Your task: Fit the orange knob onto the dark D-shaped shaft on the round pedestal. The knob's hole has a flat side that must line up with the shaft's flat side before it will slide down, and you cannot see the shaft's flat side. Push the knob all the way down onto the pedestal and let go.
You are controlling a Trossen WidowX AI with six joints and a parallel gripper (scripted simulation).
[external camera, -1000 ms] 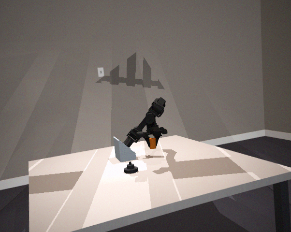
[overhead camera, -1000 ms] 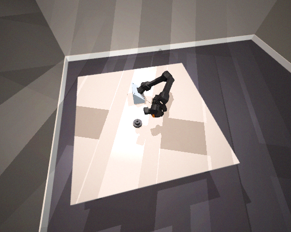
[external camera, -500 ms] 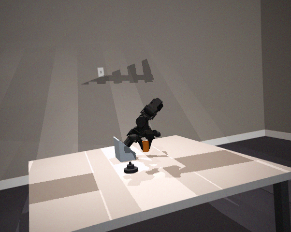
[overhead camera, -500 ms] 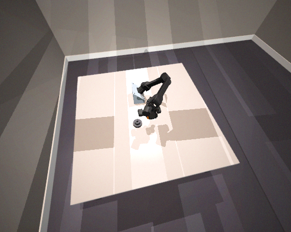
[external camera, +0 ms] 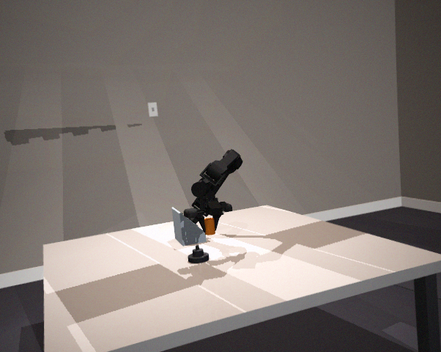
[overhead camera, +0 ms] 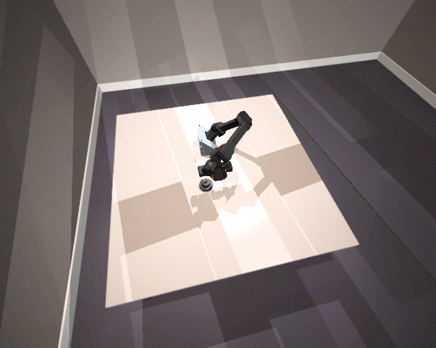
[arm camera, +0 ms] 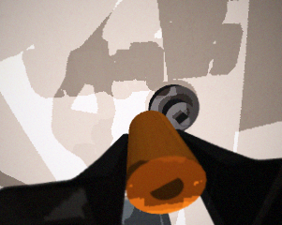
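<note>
Right now my gripper tip is 20 mm past the dark round pedestal, 50 mm to the left of it and 80 mm above it. Also, from my gripper tip: orange knob 20 mm above.
</note>
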